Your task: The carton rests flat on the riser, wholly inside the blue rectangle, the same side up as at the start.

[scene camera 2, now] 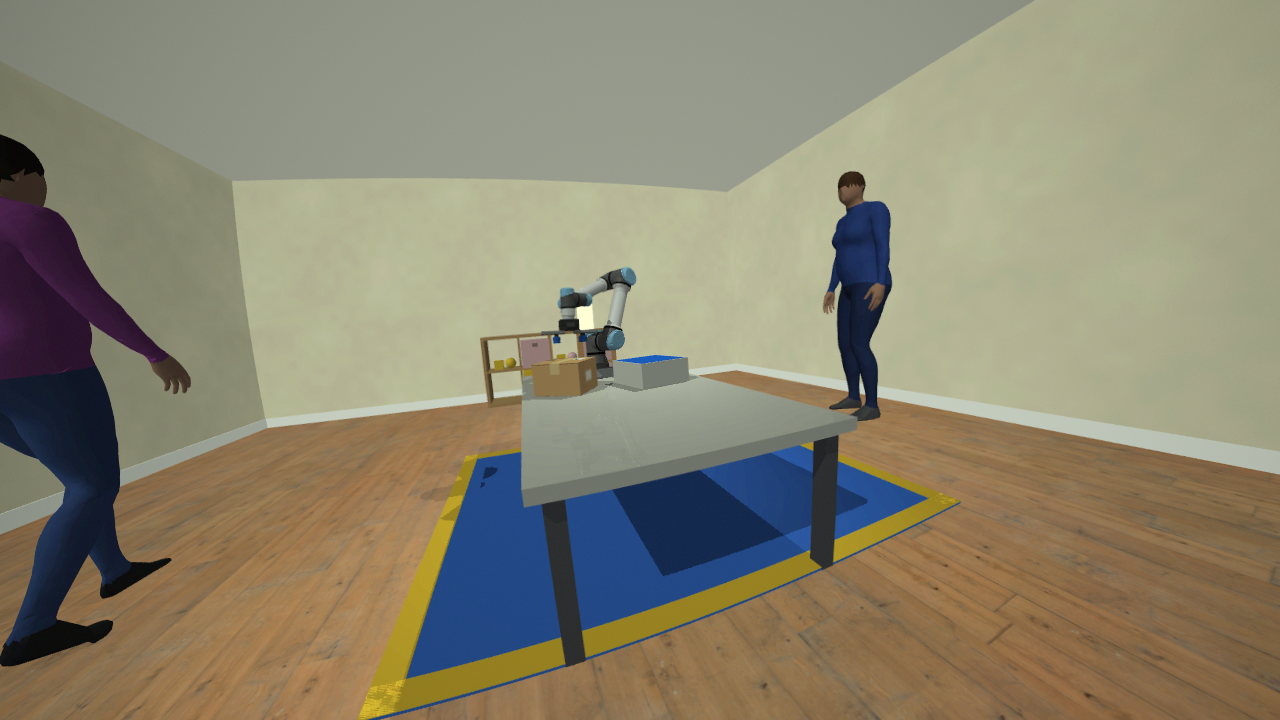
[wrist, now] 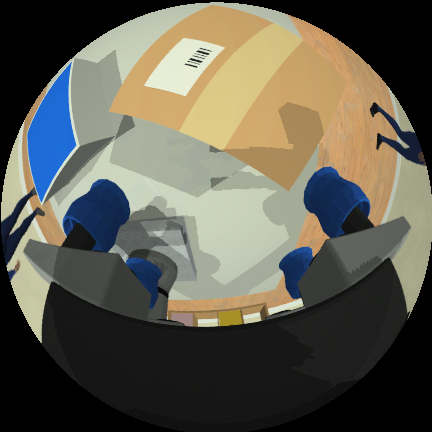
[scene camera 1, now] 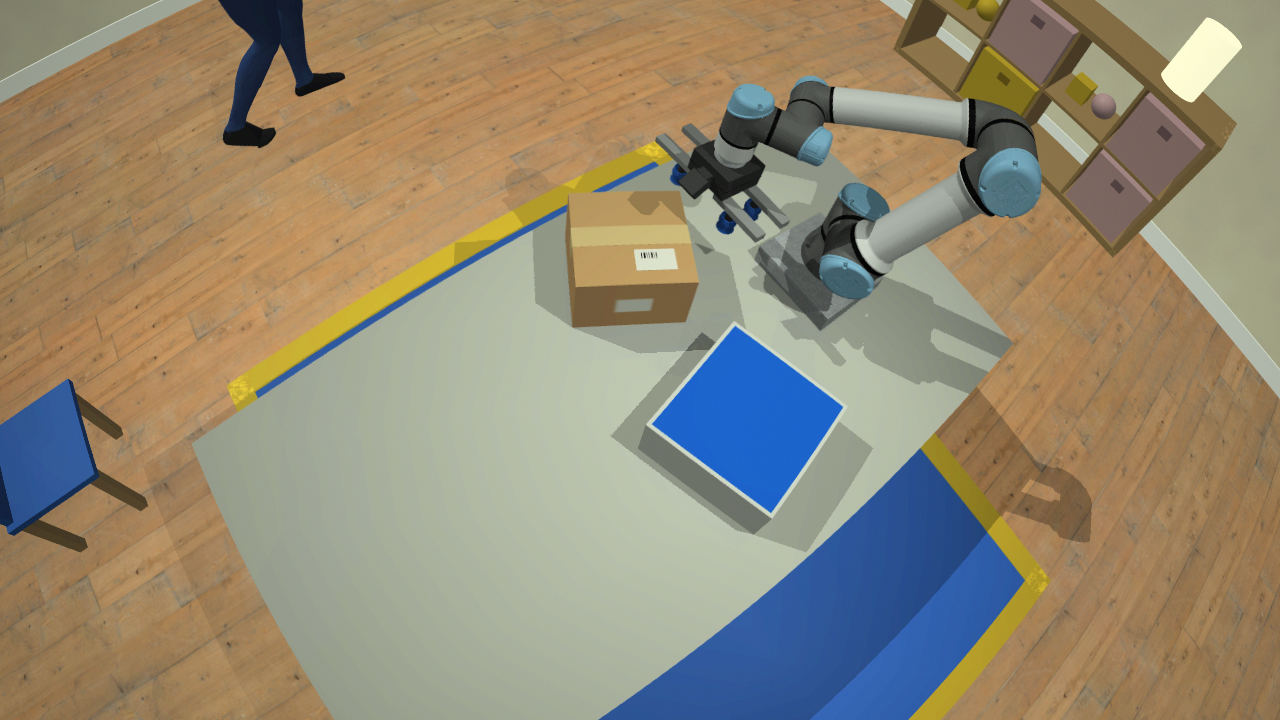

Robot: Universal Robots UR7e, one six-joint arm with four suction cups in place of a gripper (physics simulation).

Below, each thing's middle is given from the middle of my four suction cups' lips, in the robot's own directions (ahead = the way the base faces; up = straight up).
Now: suction cup 170 mm above the brown carton (scene camera 1: 630,261), 160 mm short of it and 50 mm to the left of it. The rest, counted from my suction cup: riser (scene camera 1: 743,427): 380 mm to the left, 190 mm ahead, 180 mm below.
